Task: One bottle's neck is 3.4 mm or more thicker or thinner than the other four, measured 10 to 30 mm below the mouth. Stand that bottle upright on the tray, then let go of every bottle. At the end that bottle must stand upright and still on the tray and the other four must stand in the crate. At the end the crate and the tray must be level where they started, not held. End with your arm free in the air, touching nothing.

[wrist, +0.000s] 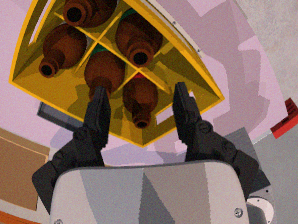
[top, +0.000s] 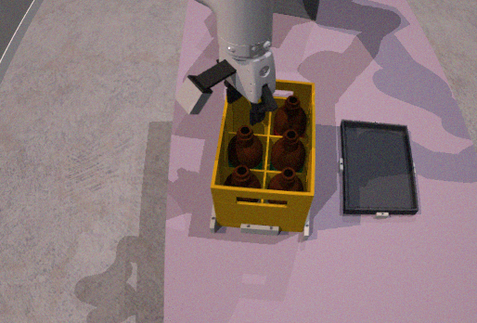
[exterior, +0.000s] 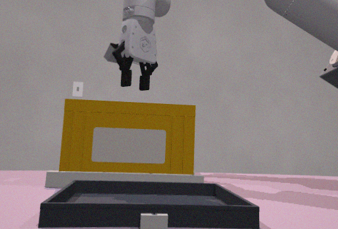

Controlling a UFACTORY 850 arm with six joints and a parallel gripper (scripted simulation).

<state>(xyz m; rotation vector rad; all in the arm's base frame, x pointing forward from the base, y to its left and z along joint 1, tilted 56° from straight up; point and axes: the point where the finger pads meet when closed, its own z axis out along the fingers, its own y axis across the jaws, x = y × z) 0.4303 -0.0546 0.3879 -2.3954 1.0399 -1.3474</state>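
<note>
Now: the yellow crate 10 mm ahead of my hand, 40 mm to the left of it and 160 mm below it. Also, from my hand: tray (20 mm ahead, 320 mm to the left, 230 mm below); then bottle (70 mm behind, 100 mm to the left, 160 mm below).
</note>
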